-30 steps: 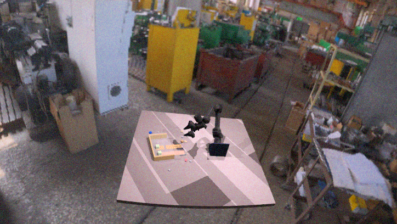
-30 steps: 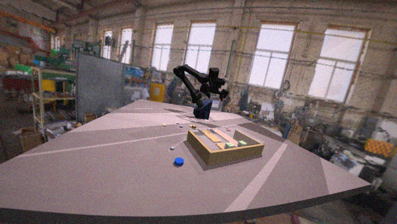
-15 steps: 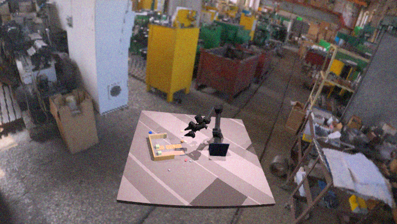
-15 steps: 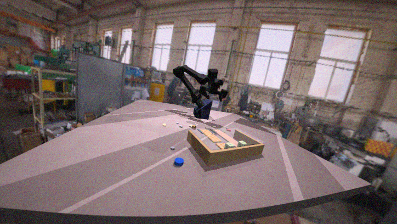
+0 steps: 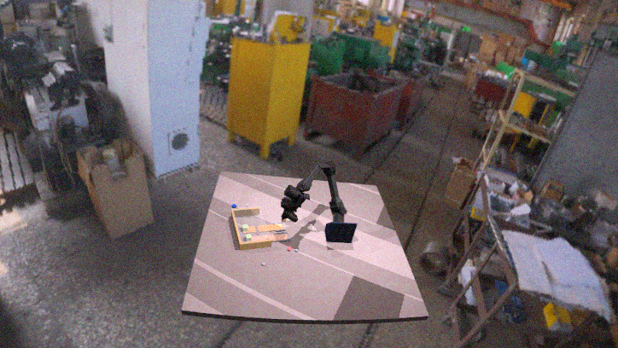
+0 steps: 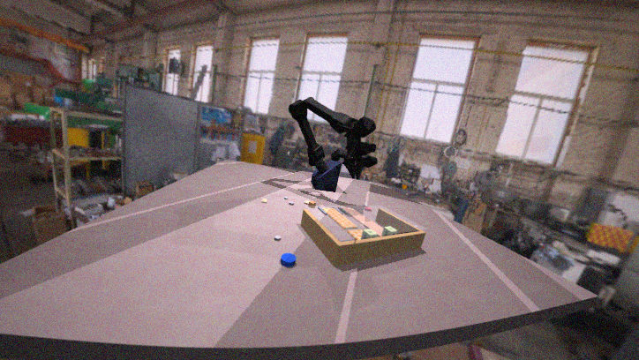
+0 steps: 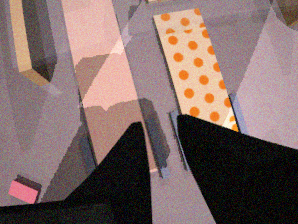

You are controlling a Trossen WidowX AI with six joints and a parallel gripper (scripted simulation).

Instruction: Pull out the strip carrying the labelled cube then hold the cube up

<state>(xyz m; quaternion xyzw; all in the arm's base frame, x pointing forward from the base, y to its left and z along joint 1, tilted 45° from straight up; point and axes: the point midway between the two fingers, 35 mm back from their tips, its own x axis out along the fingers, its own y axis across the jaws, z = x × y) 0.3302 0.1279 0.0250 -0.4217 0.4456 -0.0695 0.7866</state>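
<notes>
The pale strip is 140 mm below my gripper tip, 80 mm ahead of it and 50 mm to the left of it. Also, from my gripper tip: blue disc 340 mm ahead, 210 mm to the right, 130 mm below.
</notes>
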